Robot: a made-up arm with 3 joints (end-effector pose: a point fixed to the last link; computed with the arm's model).
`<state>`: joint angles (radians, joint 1 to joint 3).
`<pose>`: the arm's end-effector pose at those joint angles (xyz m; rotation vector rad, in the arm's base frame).
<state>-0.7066 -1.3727 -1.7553</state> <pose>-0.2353 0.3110 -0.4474 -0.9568 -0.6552 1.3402</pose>
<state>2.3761 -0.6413 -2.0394</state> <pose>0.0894 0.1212 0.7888 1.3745 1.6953 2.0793</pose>
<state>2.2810 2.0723 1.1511</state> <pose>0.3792 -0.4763 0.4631 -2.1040 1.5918 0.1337</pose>
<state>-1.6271 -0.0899 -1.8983</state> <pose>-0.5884 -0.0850 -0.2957 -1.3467 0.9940 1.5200</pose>
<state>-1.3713 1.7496 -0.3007</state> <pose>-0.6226 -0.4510 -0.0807 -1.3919 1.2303 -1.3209</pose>
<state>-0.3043 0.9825 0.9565</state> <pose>0.2301 -0.2818 -0.5209 0.7225 -0.2053 -1.0174</pose>
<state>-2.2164 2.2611 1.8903</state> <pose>-0.2939 -0.4340 0.4560 -0.6946 -0.2256 -1.1844</pose>
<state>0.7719 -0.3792 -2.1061</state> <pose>0.6894 0.0240 0.0328 -2.0999 -0.8512 -0.5972</pose>
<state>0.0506 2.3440 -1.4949</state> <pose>-0.2161 -0.3024 -0.5041 -0.6549 1.6427 -1.8107</pose>
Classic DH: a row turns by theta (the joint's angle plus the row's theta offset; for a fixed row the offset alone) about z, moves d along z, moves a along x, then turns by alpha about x. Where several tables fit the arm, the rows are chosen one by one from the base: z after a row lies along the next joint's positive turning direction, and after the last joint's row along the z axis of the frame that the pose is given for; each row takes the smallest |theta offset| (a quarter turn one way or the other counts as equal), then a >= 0, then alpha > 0; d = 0 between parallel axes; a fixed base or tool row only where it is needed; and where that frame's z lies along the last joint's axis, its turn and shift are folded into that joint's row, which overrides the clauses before.
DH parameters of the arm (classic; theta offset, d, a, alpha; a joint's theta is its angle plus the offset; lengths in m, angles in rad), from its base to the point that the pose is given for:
base (fixed): 0 0.115 0 1.5708
joint 1: 0 0.056 0.053 1.5708
joint 2: -1.5708 0.534 0.052 -1.5708
joint 3: 0 0.386 0.066 -1.5708
tool (fixed): -1.5708 -0.1 0 0

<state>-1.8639 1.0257 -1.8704</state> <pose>-0.6009 -0.4187 0.0882 2.0371 -2.0332 -1.2162</pose>
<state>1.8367 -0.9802 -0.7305</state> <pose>0.5667 0.2838 0.5174 -1.3894 -1.9450 0.0425</pose>
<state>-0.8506 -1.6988 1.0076</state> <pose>-0.5095 0.3049 -0.1103 1.4363 1.4544 1.1952</pose>
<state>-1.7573 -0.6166 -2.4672</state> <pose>-0.5633 0.1166 -0.1896 -1.2437 0.1501 1.8943</pose>
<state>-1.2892 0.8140 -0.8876</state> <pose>-0.5311 -0.3256 -0.3819 -1.2488 1.4944 -0.1151</pose>
